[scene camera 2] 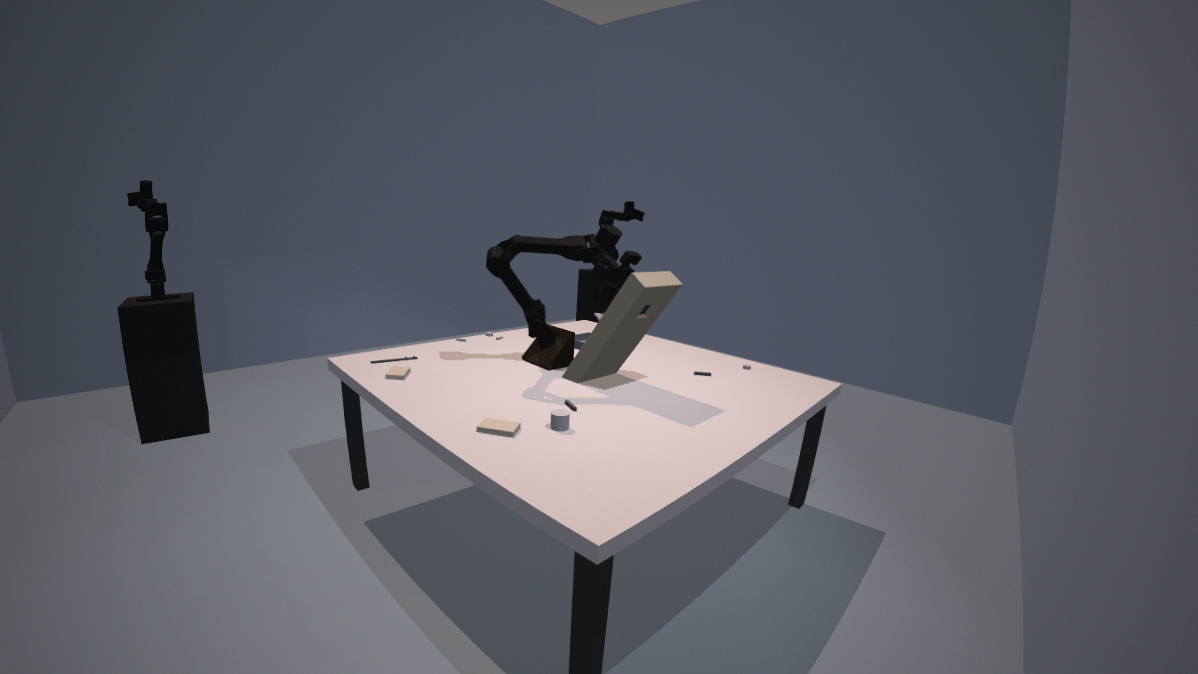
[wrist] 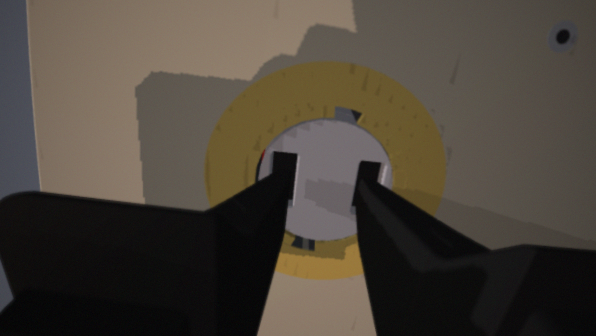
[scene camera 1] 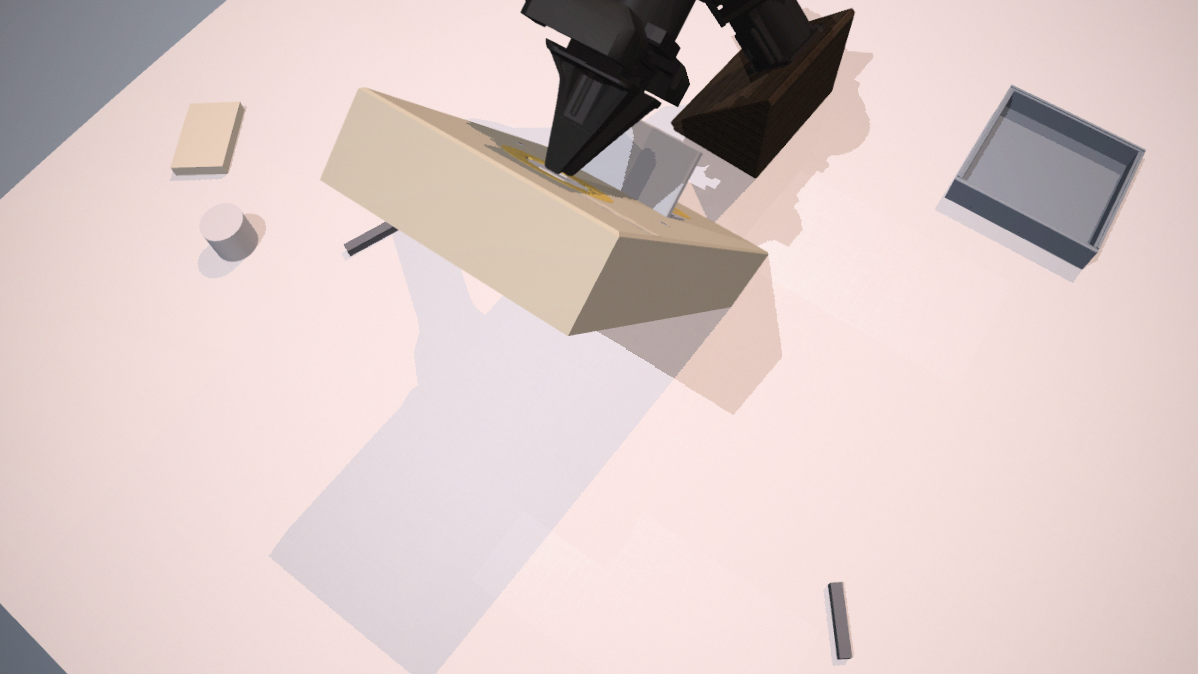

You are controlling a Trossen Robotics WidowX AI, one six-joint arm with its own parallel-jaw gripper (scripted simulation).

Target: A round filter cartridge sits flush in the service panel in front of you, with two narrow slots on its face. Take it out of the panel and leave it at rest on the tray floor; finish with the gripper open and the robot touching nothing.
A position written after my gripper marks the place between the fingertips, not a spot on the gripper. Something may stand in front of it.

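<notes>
The scene gives me a tan service panel (scene camera 1: pixel 582 261), and I can see the panel (scene camera 2: pixel 641 300) (wrist: pixel 480 115) in further views. A round filter cartridge (wrist: pixel 327 157) is here too, although scene camera 2 misses the cartridge, hidden by the tan service panel. I also see a tan block (scene camera 1: pixel 206 145). As for my gripper (scene camera 1: pixel 558 172) (scene camera 2: pixel 633 296) (wrist: pixel 323 187), it is visible as well.
</notes>
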